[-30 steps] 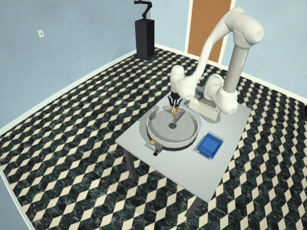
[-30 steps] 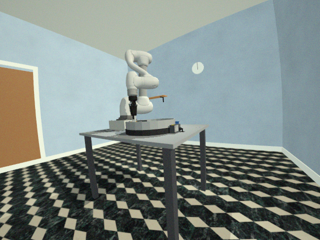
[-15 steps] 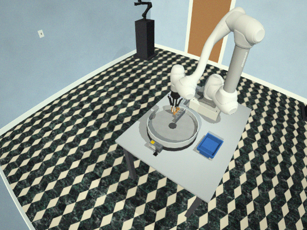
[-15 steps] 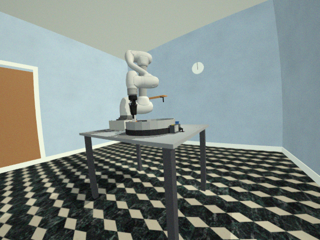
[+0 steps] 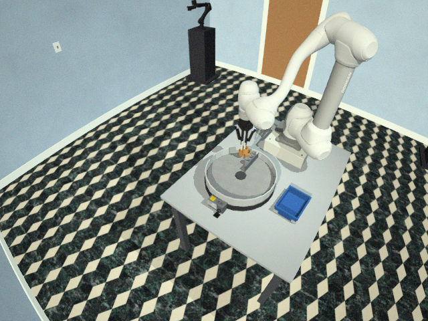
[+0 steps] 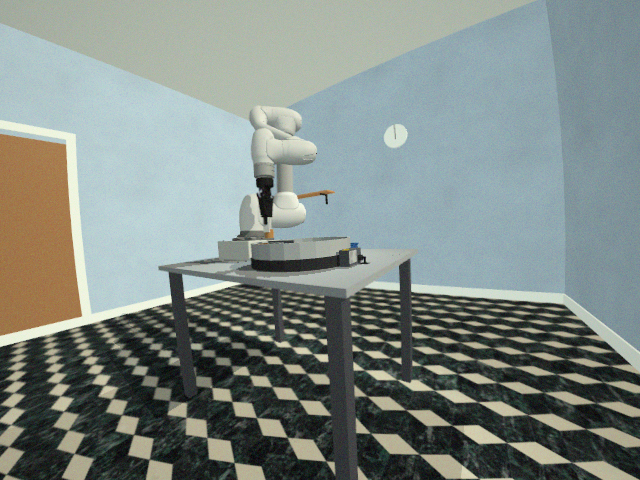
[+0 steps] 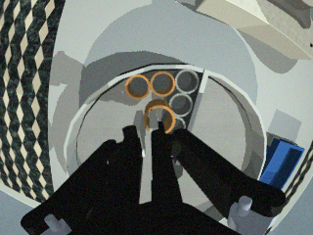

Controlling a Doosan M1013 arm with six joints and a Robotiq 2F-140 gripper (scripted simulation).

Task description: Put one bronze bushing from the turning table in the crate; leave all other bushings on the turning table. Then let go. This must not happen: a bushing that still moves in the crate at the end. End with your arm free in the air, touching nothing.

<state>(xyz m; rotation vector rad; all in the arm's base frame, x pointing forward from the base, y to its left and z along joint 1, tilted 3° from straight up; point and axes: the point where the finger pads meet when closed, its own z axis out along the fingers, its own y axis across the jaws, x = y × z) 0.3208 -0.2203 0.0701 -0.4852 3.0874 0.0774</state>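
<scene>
The blue crate lies 140 mm ahead of my hand, 410 mm to the left of it and 150 mm below it. The rest, counted from my hand: turning table 130 mm ahead, 60 mm to the left, 120 mm below.
</scene>
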